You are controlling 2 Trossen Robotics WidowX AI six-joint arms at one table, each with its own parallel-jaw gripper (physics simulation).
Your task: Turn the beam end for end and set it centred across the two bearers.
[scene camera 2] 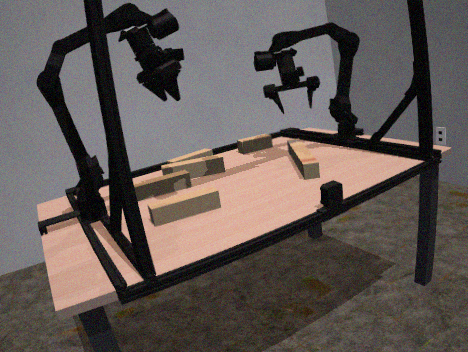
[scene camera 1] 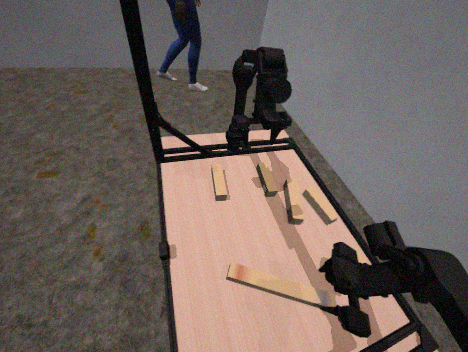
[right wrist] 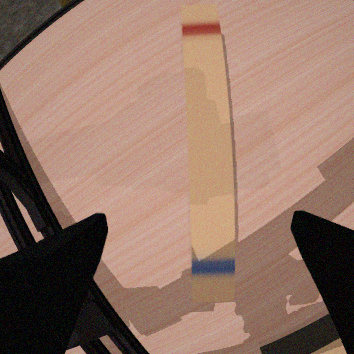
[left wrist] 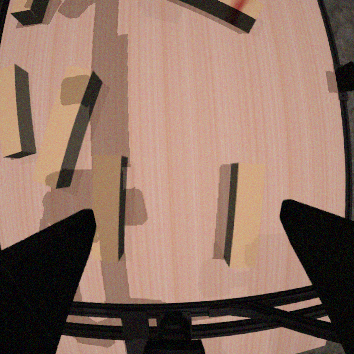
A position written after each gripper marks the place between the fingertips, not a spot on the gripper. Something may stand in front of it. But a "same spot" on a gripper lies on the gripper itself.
Labels:
left gripper: scene camera 2 172, 100; scene camera 1; left wrist; not seen in the right wrist view (out of frame)
right gripper: scene camera 2; scene camera 1 320, 288; right wrist; not seen in the left wrist view (out of frame)
same spot on left gripper: [left wrist: 49, 263] = [scene camera 1: 273, 135]
same spot on right gripper: [right wrist: 52, 276] = [scene camera 2: 308, 95]

